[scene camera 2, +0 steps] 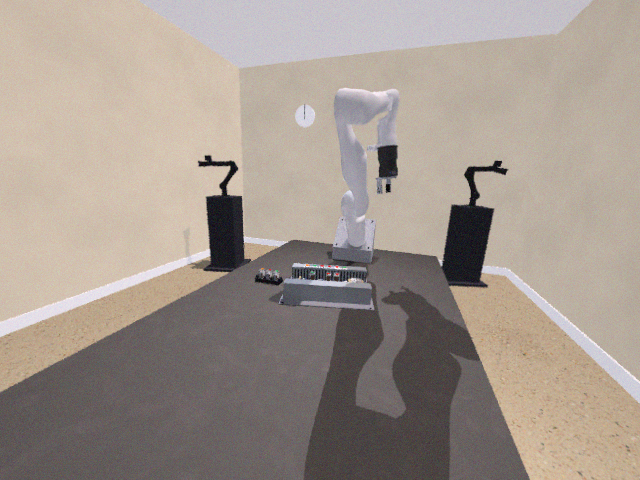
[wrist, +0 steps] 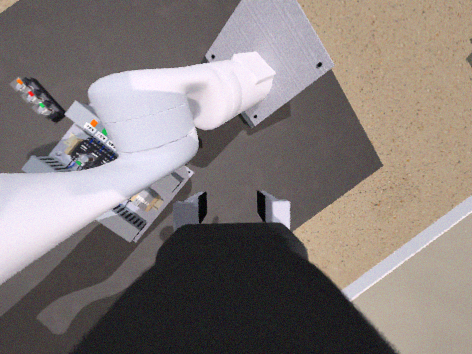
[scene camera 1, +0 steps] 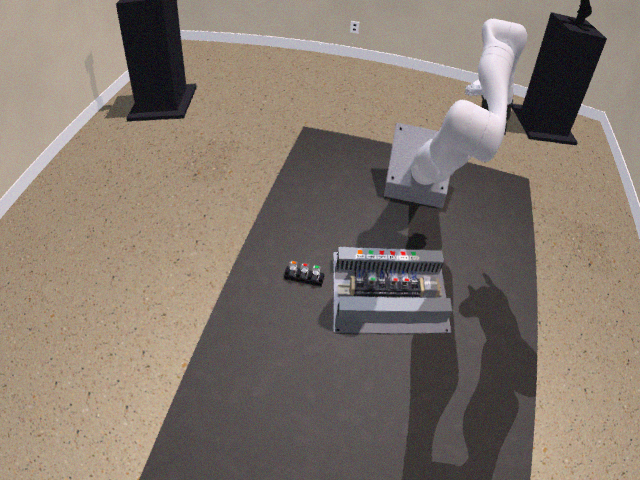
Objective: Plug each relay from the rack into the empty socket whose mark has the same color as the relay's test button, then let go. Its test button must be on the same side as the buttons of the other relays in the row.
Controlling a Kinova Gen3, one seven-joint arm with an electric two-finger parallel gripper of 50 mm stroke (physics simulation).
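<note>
The black rack holds three upright relays: one with an orange button, one red and one green. In the socket row, left to right in scene camera 1, the marks are orange, green, red, red, red, green. Relays stand in the second, fourth and fifth sockets; the first, third and sixth look empty. My gripper is open, empty and high behind the panel; its fingers are hidden in scene camera 1.
Grey ducts flank the sockets. The arm base stands behind the panel. In the wrist view, my arm covers part of the panel. Black pedestals stand at both sides.
</note>
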